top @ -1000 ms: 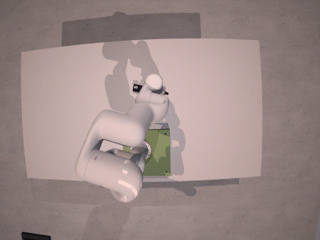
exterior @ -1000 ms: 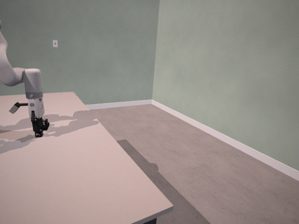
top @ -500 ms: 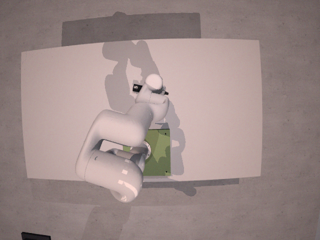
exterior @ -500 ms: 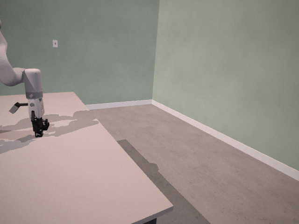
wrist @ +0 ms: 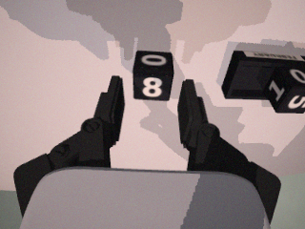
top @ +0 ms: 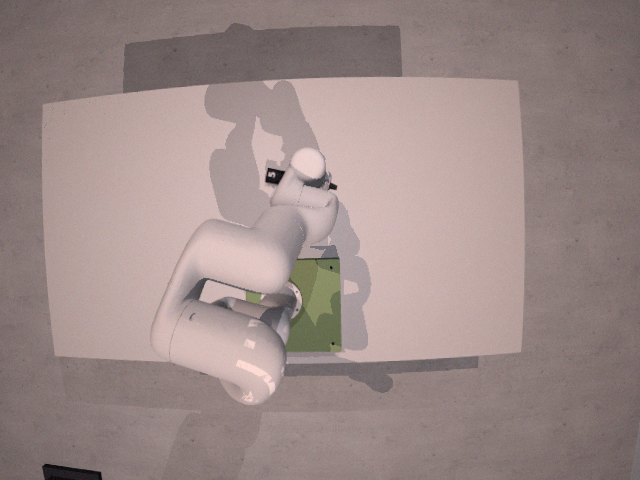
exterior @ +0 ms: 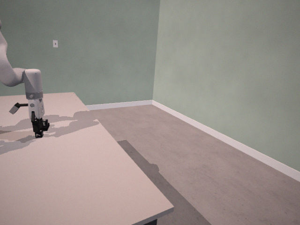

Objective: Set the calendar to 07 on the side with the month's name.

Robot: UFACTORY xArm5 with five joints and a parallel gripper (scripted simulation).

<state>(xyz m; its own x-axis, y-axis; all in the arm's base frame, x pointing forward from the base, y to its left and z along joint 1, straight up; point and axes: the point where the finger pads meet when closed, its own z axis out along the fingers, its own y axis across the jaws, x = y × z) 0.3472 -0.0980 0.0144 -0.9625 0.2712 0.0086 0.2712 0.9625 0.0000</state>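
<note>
Now: the black cube 4 cm below my hand. From my hand the other things lie so: black calendar tray 11 cm to the left, 5 cm below, 3 cm ahead.
</note>
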